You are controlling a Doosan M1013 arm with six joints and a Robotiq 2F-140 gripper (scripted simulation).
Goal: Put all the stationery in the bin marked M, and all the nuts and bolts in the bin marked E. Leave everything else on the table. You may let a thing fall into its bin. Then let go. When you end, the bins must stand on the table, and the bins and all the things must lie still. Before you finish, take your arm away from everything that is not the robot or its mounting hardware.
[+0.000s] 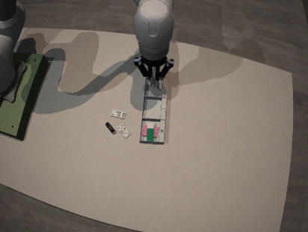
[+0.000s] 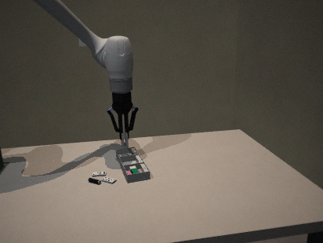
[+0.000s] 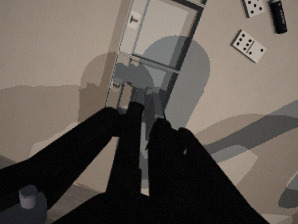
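My gripper is now 30 mm above the grey bolt and 10 mm to the right of it. Round my hand: pink pad (170 mm to the right, 80 mm below, 20 mm ahead); green eraser (170 mm to the right, 70 mm below, 20 mm ahead); grey three-compartment bin row (80 mm to the right, 70 mm below, 20 mm ahead).
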